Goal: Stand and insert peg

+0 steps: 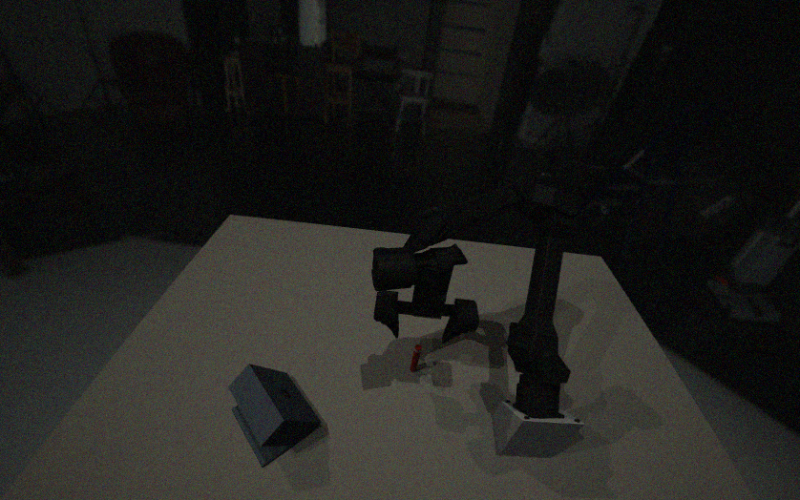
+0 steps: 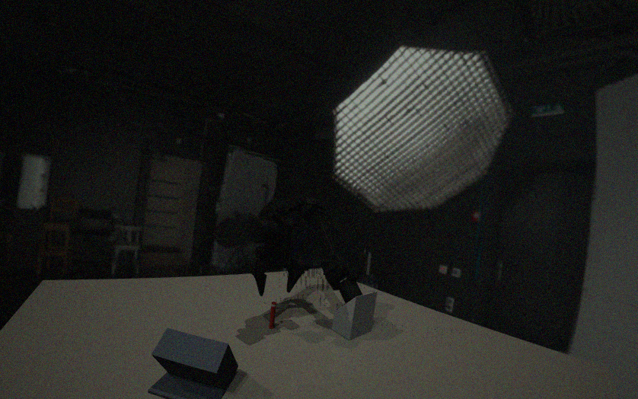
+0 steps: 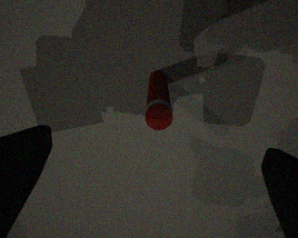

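Now: gripper tip 50 mm above the peg. Round my gripper tip: sloped panel (270 mm ahead, 100 mm to the left, 60 mm below).
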